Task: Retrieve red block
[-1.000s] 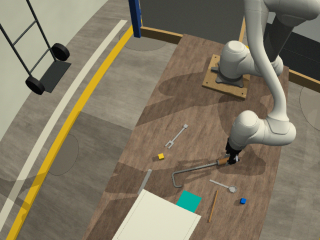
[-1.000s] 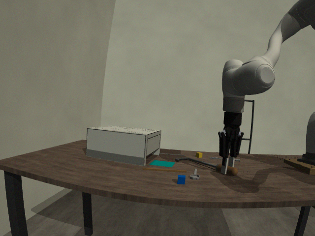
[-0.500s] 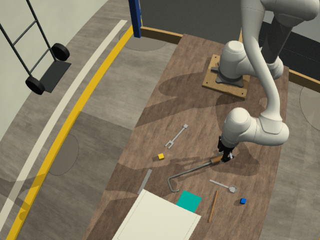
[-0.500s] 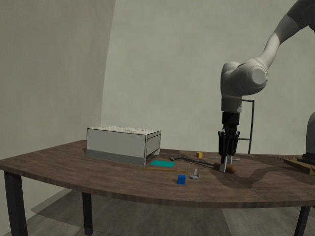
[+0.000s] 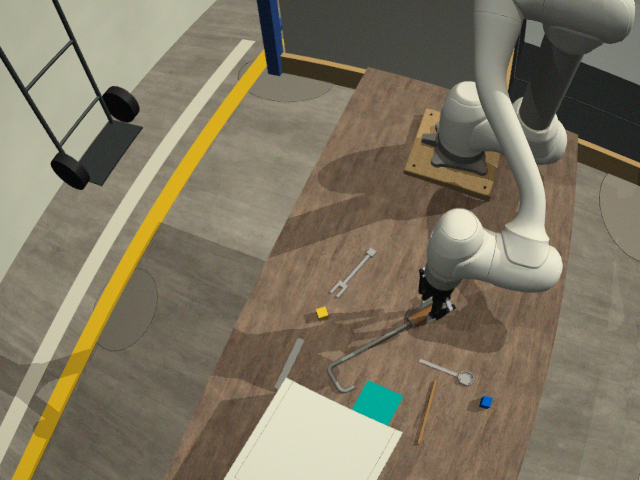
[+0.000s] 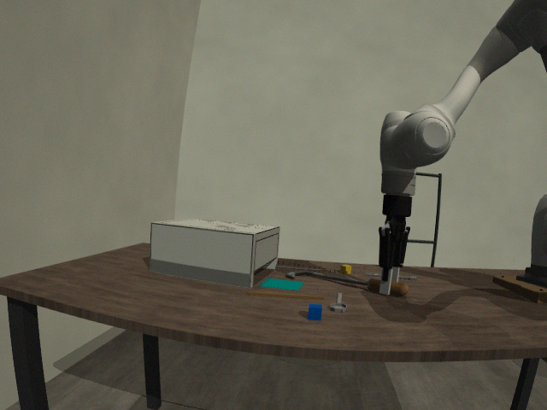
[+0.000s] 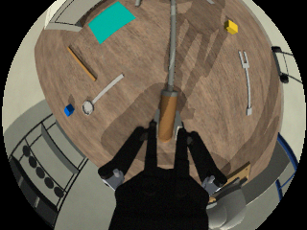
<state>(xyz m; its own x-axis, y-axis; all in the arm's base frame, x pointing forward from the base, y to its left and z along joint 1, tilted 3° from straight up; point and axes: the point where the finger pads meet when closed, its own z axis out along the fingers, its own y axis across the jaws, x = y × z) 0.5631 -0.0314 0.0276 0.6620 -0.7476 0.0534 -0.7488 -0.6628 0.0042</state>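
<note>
Right now my hand is 27 cm to the left of the yellow block, 6 cm short of it and 2 cm above it. Round my hand: wooden stick 27 cm ahead, 5 cm to the left, 3 cm below; then fork-ended tool 21 cm to the right, 8 cm behind, 3 cm below; then teal square 27 cm ahead, 8 cm to the right, 4 cm below.
</note>
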